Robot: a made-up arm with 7 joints. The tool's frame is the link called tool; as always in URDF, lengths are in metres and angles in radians. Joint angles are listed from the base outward.
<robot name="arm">
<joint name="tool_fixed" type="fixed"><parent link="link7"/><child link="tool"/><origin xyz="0 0 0" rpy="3.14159 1.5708 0"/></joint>
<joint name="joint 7" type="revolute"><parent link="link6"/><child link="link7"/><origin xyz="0 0 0" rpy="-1.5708 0 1.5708"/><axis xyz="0 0 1"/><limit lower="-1.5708" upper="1.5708"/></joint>
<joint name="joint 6" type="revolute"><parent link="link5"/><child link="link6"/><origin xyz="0 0 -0.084" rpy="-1.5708 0 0"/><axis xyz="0 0 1"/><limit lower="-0.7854" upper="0.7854"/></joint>
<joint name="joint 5" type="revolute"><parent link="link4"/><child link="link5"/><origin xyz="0 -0.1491 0" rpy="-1.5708 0 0"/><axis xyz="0 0 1"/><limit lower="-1.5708" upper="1.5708"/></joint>
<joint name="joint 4" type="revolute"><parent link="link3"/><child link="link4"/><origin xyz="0 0 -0.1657" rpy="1.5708 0 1.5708"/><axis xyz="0 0 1"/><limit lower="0" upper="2.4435"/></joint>
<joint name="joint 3" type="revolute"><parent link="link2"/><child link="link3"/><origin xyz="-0.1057 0 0" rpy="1.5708 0 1.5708"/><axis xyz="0 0 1"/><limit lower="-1.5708" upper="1.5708"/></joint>
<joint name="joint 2" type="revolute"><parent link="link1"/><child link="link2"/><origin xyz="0 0 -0.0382" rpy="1.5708 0 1.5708"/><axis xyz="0 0 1"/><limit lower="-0.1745" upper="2"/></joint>
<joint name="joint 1" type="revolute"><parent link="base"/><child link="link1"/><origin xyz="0 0.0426 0" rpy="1.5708 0 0"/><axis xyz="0 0 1"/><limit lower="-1.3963" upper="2"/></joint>
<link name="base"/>
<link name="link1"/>
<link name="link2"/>
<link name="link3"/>
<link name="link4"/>
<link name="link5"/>
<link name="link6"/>
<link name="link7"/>
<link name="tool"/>
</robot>
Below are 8 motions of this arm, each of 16 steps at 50 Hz.
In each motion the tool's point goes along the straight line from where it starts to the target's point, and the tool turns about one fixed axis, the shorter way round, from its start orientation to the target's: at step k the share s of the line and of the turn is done. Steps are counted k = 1, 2, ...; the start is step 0. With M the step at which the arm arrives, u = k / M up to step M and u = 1 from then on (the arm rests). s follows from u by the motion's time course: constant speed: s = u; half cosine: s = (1 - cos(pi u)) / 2; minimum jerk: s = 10 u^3 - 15 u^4 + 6 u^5.
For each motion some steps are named. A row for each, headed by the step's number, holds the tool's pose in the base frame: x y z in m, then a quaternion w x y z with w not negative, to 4 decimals.
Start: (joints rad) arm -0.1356 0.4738 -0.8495 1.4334 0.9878 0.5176 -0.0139
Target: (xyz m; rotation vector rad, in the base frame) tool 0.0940 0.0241 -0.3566 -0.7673 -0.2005 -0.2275
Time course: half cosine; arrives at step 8
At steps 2, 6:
2: 0.1024 0.0589 -0.3650 0.9359 -0.3196 -0.1043 -0.1052
6: 0.0954 0.0301 -0.3580 0.9197 -0.3638 -0.0986 -0.1097

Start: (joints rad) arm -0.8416 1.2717 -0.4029 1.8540 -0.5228 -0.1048 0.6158
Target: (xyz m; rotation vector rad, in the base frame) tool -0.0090 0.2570 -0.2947 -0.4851 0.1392 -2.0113
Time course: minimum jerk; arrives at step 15
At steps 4, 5, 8, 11, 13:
4: 0.0247 0.2527 -0.2554 0.5242 -0.1680 -0.0418 -0.8338
5: 0.0213 0.2531 -0.2593 0.5229 -0.1714 -0.0318 -0.8343
8: 0.0078 0.2548 -0.2751 0.5173 -0.1850 0.0082 -0.8355
11: -0.0043 0.2564 -0.2892 0.5114 -0.1969 0.0440 -0.8353
13: -0.0083 0.2569 -0.2938 0.5094 -0.2007 0.0556 -0.8350

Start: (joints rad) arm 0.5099 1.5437 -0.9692 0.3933 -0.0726 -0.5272 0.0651
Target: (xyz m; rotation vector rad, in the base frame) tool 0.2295 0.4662 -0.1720 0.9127 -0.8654 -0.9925
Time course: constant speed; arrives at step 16
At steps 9, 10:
9: 0.1669 0.5096 -0.1191 0.7061 0.4558 -0.2775 -0.4654
10: 0.1759 0.5034 -0.1267 0.7053 0.4496 -0.2936 -0.4629

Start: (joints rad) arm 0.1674 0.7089 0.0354 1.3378 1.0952 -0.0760 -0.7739
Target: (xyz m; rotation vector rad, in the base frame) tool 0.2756 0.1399 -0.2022 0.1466 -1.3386 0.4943
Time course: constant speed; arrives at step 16
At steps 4, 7, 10, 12, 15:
4: 0.2667 0.2589 -0.2009 0.6635 0.1497 -0.6083 0.4092
7: 0.2689 0.2292 -0.2012 0.6892 0.1296 -0.6123 0.3651
10: 0.2712 0.1994 -0.2016 0.7129 0.1091 -0.6145 0.3198
12: 0.2726 0.1796 -0.2018 0.7274 0.0952 -0.6150 0.2891
15: 0.2749 0.1498 -0.2021 0.7475 0.0742 -0.6141 0.2423

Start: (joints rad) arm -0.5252 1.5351 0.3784 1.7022 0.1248 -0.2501 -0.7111
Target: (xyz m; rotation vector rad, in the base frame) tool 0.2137 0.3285 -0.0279 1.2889 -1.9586 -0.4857
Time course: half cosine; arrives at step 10
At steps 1, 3, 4, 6, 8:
1: 0.2240 0.3246 -0.0410 0.3374 0.4700 -0.7504 -0.3196
3: 0.2221 0.3254 -0.0385 0.3430 0.4765 -0.7536 -0.2956
4: 0.2206 0.3259 -0.0367 0.3472 0.4813 -0.7557 -0.2771
6: 0.2174 0.3271 -0.0325 0.3560 0.4912 -0.7593 -0.2357
8: 0.2147 0.3281 -0.0292 0.3626 0.4985 -0.7611 -0.2019

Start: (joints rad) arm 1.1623 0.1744 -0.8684 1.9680 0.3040 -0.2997 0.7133
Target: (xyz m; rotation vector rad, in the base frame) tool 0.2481 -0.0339 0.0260 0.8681 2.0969 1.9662
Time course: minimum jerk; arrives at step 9
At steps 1, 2, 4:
1: 0.2451 -0.0492 0.0450 0.1253 0.2579 0.7011 0.6528
2: 0.2453 -0.0482 0.0438 0.1217 0.2600 0.7009 0.6529
4: 0.2463 -0.0432 0.0376 0.1036 0.2699 0.6997 0.6533

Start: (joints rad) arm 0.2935 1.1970 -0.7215 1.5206 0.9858 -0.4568 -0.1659
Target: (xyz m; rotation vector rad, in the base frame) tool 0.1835 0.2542 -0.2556 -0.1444 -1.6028 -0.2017
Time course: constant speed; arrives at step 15
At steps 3, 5, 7, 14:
3: 0.2276 0.2814 -0.1994 0.6730 0.0005 -0.7316 -0.1087
5: 0.2203 0.2769 -0.2088 0.6759 -0.0104 -0.7293 -0.1056
7: 0.2129 0.2723 -0.2182 0.6787 -0.0212 -0.7269 -0.1026
14: 0.1872 0.2565 -0.2509 0.6876 -0.0591 -0.7178 -0.0917

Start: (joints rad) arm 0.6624 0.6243 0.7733 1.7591 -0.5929 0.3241 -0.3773
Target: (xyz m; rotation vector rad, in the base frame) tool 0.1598 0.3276 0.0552 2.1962 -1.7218 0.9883
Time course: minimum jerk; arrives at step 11
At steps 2, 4, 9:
2: 0.1842 0.3430 0.0300 0.2175 0.6969 -0.6049 0.3180
4: 0.1788 0.3396 0.0356 0.1896 0.7074 -0.6002 0.3217
9: 0.1609 0.3283 0.0540 0.0964 0.7371 -0.5807 0.3319

